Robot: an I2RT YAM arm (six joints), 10 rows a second.
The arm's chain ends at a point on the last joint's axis. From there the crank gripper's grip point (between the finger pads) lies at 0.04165 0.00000 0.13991 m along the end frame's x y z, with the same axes.
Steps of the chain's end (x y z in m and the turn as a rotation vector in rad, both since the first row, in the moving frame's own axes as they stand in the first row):
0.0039, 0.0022, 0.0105, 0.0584, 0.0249, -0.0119
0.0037, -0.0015, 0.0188, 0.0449, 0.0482, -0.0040
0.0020, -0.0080, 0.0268, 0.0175, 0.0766, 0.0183
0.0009, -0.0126, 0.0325, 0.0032, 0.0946, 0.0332
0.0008, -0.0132, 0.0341, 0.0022, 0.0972, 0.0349
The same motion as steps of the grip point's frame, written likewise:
0.0073, -0.0065, 0.0092, 0.0584, 0.0249, -0.0119
0.0104, -0.0079, 0.0165, 0.0449, 0.0482, -0.0040
0.0126, -0.0096, 0.0232, 0.0175, 0.0766, 0.0183
0.0139, -0.0114, 0.0279, 0.0032, 0.0946, 0.0332
0.0142, -0.0118, 0.0294, 0.0022, 0.0972, 0.0349

